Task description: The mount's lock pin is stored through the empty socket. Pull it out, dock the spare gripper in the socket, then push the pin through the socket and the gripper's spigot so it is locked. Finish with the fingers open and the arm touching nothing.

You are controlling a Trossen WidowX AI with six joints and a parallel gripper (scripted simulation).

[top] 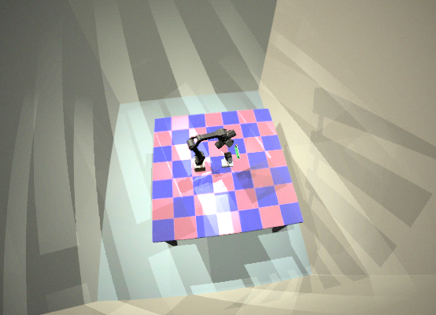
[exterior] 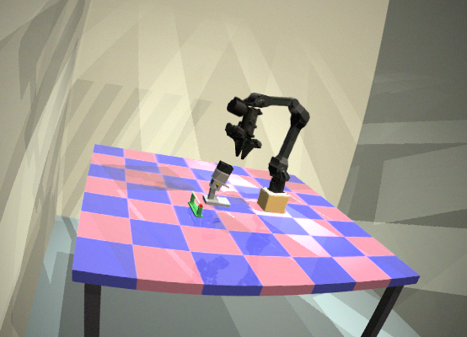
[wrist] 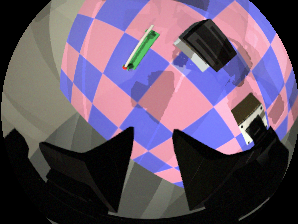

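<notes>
The green bar-shaped piece is 13 cm ahead of my gripper tip, 2 cm to the right of it and 21 cm below it. Round my gripper tip: spare gripper: 11 cm to the right, 11 cm below; then grey mount: 10 cm to the right, 19 cm below.
</notes>
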